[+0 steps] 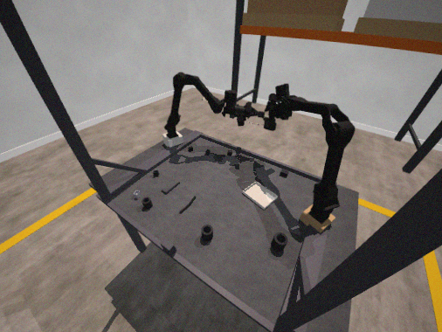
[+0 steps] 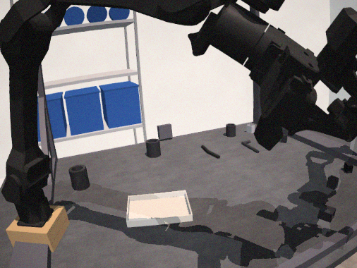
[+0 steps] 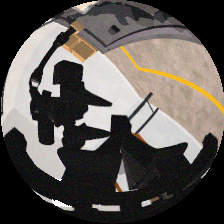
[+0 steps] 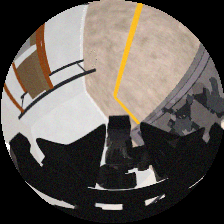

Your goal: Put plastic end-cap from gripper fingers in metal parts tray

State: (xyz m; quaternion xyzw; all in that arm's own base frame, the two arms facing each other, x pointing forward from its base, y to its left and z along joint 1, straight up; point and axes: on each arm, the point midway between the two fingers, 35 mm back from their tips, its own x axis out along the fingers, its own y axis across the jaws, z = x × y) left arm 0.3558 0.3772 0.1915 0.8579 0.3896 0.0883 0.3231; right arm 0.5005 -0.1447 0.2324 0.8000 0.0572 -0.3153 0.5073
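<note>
Right now my right hand is 10 mm short of the plastic end-cap, 50 mm to the right of it and 20 mm above it. Also, from my right hand: white metal parts tray 310 mm behind, 170 mm to the right, 270 mm below.
Right now my left hand is 2 cm short of the plastic end-cap and 3 cm to the left of it. Also, from my left hand: white metal parts tray: 30 cm behind, 25 cm to the right, 26 cm below.
</note>
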